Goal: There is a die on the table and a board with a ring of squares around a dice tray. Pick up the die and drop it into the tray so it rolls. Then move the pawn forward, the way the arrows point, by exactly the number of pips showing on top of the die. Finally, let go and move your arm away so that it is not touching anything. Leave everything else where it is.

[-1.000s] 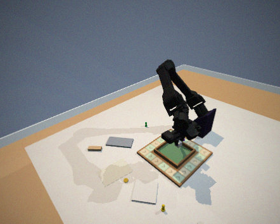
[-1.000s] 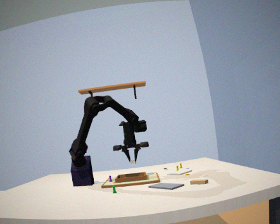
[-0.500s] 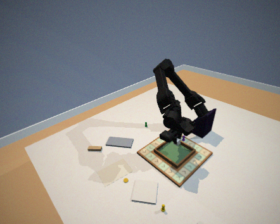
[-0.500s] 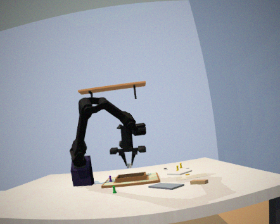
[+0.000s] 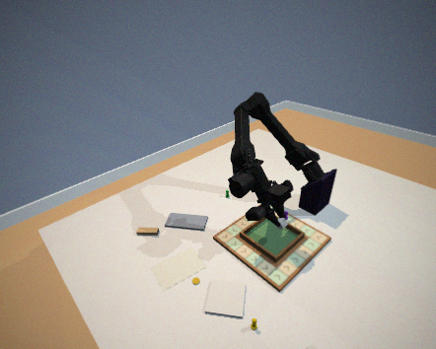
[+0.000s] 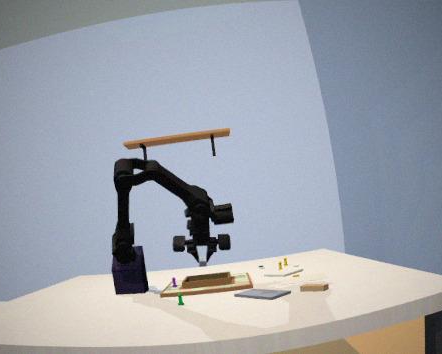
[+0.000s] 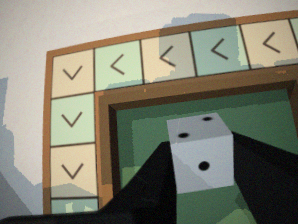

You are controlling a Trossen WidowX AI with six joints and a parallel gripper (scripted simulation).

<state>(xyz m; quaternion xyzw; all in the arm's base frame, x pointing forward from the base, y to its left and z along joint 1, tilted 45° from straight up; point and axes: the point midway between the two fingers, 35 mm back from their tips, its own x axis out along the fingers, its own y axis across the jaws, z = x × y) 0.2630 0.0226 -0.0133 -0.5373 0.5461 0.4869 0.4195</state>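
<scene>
The purple pawn is 100 mm behind my gripper tip, 60 mm below it and 50 mm to the right of it. The rest, counted from my gripper tip: grey die right at my gripper tip; green pawn 310 mm to the right, 70 mm below, 40 mm behind; green dice tray 80 mm below, 30 mm to the right, 10 mm ahead.
</scene>
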